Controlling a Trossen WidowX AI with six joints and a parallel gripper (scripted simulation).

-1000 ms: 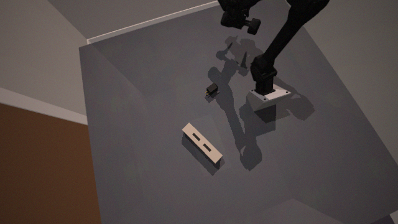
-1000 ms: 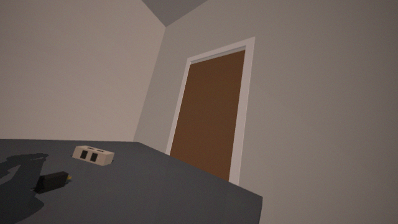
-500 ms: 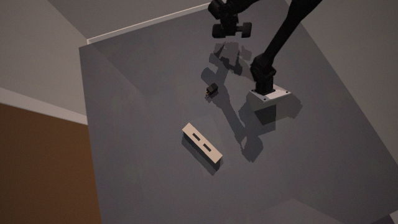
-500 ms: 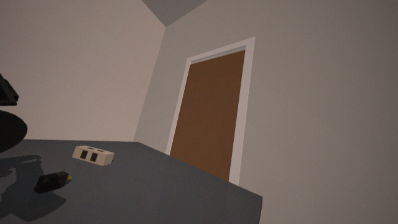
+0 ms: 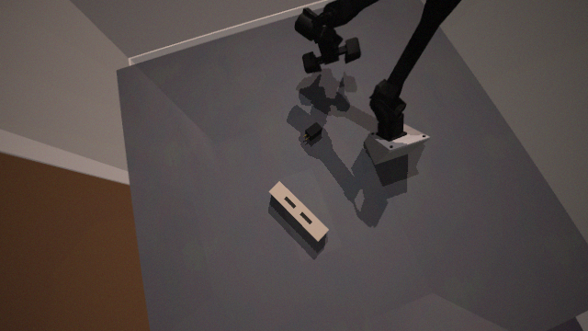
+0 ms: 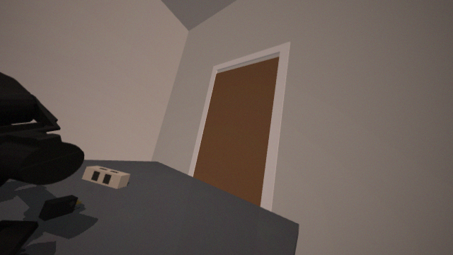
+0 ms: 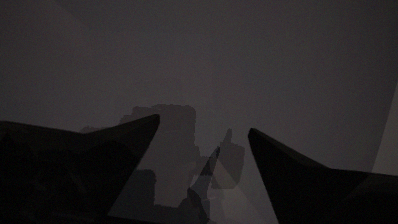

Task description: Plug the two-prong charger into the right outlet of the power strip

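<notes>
Now: gripper tip 22 cm to the right of the dark two-prong charger and 19 cm short of it.
</notes>
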